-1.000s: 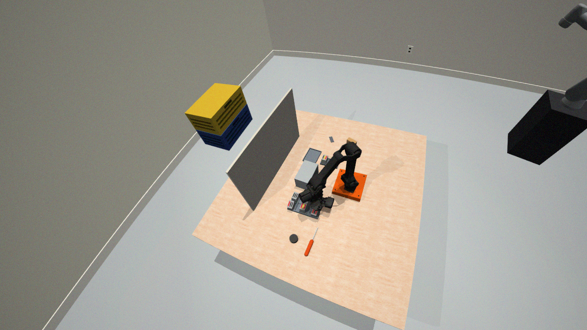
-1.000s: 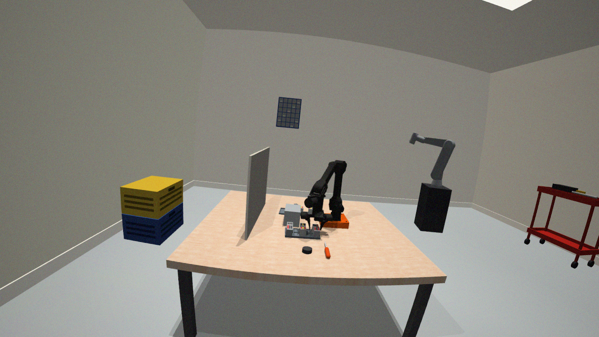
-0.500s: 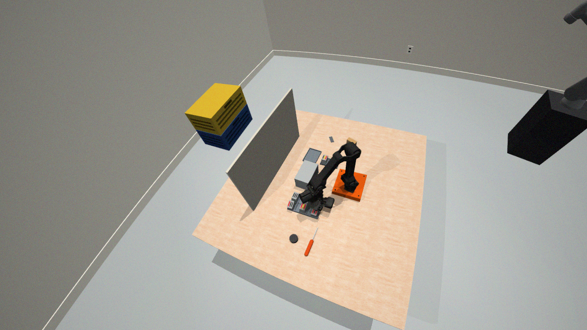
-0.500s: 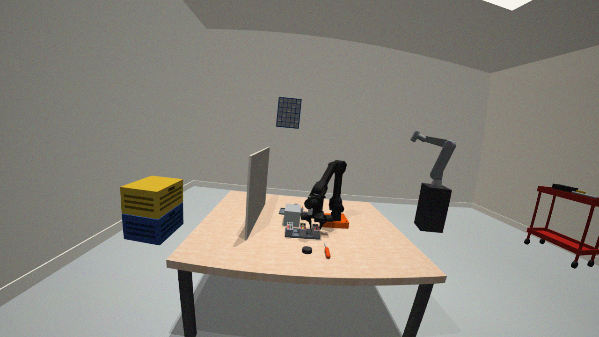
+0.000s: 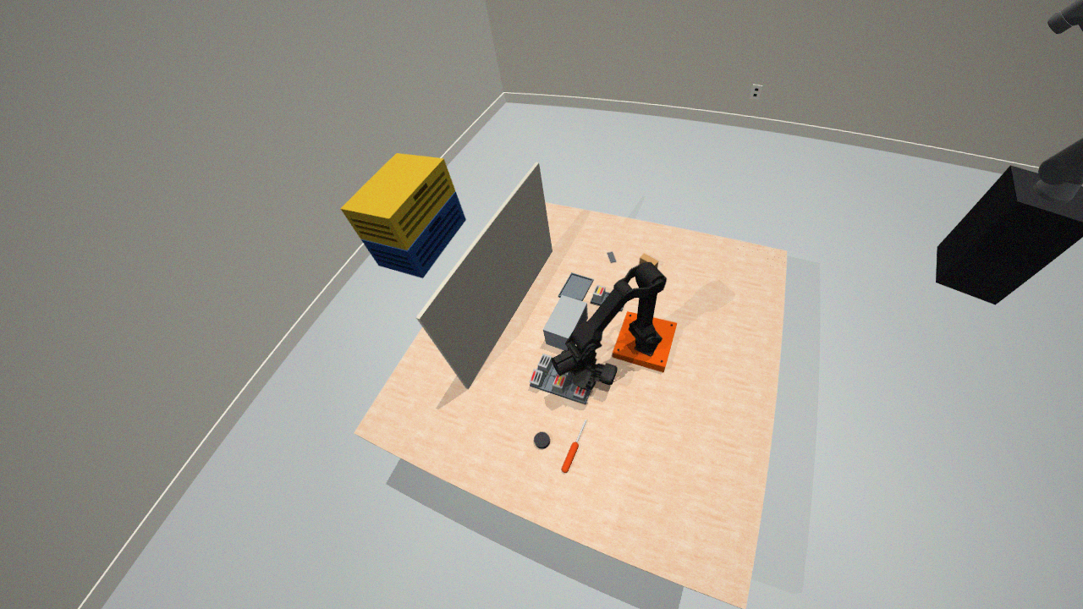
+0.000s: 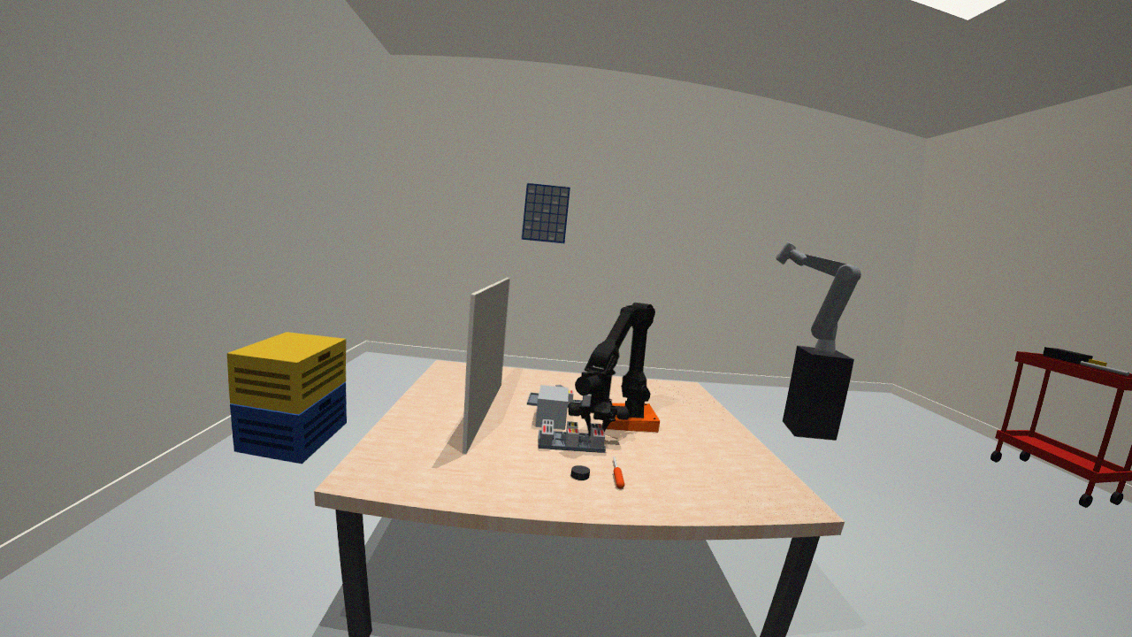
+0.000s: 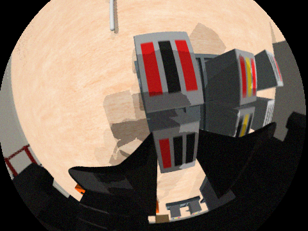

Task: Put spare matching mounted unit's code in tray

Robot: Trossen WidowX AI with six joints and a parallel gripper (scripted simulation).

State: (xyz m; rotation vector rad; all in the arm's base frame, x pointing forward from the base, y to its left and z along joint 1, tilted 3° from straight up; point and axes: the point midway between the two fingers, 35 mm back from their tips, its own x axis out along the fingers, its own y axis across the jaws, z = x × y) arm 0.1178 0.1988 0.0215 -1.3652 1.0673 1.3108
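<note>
Right now my gripper tip is 320 mm to the left of the flat grey tray, 240 mm short of it and 10 mm above it. Also, from my gripper tip: grey spare: 20 mm above; then tall grey panel: 400 mm ahead, 210 mm above, 100 mm to the right; then grey mounted unit: 170 mm ahead, 120 mm to the right, 30 mm above.
</note>
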